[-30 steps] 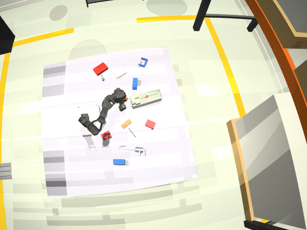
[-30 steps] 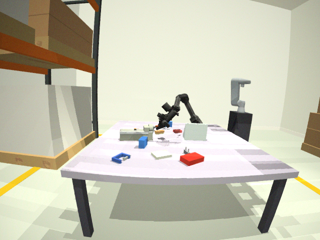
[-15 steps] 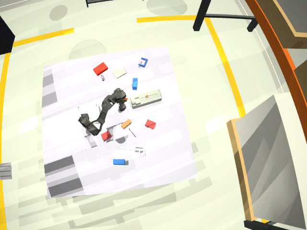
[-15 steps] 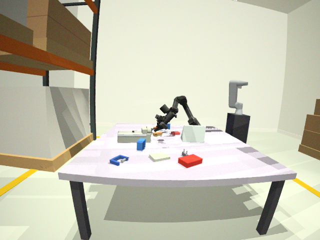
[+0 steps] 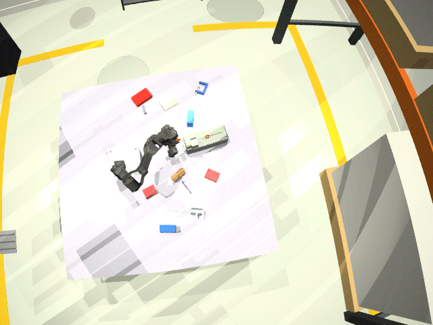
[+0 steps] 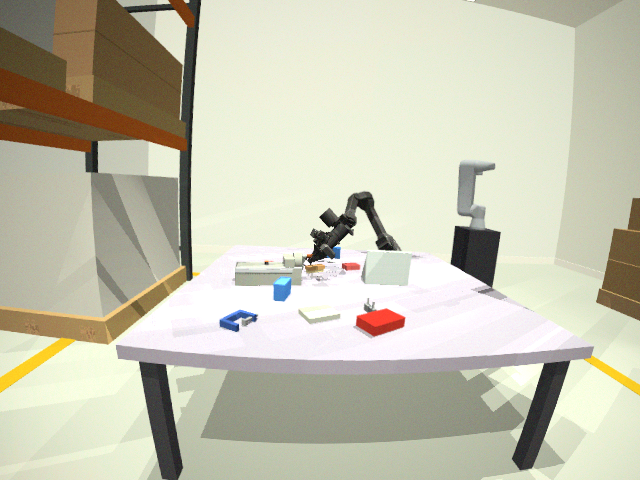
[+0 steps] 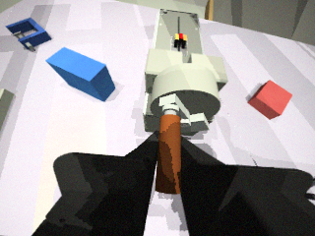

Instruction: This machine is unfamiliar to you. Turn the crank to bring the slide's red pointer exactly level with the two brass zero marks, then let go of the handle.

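Right now the crank is 1 cm to the right of my gripper tip and 2 cm above it. From my gripper tip the other things lie so: red pointer 17 cm ahead, 2 cm to the left, 1 cm below; orange-brown crank handle 2 cm behind, 3 cm above; brown block 3 cm behind, 18 cm to the right, 8 cm below.
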